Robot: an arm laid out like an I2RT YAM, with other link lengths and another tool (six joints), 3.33 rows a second.
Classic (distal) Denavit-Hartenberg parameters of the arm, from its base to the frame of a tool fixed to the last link. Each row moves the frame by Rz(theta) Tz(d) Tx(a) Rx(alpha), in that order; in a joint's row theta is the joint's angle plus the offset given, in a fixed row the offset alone. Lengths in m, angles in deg.
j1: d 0.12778, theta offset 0, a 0.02, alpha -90
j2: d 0, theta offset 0, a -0.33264, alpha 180
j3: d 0, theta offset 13.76, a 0.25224, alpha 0
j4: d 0.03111, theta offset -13.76, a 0.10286, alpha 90
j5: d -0.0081, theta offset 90, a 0, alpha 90
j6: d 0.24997, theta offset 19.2, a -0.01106, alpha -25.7
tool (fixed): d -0.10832, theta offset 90, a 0, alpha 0
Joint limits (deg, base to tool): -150..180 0..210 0..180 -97..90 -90..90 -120..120
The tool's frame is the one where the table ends.
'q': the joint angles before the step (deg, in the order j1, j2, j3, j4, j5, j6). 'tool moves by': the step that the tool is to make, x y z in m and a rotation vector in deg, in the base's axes. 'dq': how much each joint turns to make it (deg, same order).
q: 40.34 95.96 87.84 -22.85 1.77 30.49
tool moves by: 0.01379 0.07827 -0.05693 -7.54 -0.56 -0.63
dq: 7.11 11.99 5.75 1.47 9.66 -0.62
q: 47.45 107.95 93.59 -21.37 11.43 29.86
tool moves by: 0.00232 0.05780 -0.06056 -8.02 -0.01 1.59
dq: 4.36 10.13 5.42 -0.80 5.40 -2.42
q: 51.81 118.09 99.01 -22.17 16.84 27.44
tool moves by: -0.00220 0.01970 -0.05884 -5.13 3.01 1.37
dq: 1.28 5.70 0.71 -0.74 0.45 -0.63
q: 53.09 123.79 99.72 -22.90 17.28 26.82
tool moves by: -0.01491 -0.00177 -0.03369 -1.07 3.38 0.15
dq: 0.85 0.34 -4.21 1.11 -1.10 1.98
